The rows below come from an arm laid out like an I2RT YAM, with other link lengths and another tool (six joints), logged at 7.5 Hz.
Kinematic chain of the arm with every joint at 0, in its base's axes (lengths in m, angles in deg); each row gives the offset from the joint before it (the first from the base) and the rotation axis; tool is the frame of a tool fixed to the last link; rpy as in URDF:
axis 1: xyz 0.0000 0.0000 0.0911 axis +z
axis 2: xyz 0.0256 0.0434 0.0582 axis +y
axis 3: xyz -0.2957 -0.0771 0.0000 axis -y
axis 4: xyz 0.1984 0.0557 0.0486 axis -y
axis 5: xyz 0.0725 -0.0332 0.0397 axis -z
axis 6: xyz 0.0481 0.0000 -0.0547 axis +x
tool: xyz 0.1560 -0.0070 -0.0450 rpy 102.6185 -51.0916 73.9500
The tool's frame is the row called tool.
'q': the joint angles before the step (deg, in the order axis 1, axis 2, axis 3, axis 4, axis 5, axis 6). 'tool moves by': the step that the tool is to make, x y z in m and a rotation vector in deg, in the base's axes. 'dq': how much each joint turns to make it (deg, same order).
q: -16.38 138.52 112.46 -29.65 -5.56 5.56
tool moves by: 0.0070 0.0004 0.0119 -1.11 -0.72 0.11
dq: 0.61 0.00 2.94 -1.94 1.00 -0.08
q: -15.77 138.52 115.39 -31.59 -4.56 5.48
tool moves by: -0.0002 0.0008 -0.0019 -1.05 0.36 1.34
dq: 0.31 0.12 -0.16 0.11 0.31 -1.49
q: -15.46 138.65 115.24 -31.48 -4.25 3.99
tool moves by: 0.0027 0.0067 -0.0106 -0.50 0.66 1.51
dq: 0.87 1.25 -0.06 0.74 0.17 -0.90
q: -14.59 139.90 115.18 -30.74 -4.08 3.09
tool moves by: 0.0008 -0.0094 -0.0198 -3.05 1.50 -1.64
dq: 0.54 2.45 0.02 1.73 3.98 -0.06
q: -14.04 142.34 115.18 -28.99 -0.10 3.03
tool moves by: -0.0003 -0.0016 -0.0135 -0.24 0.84 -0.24
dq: 0.02 1.61 0.02 0.84 0.51 -0.02
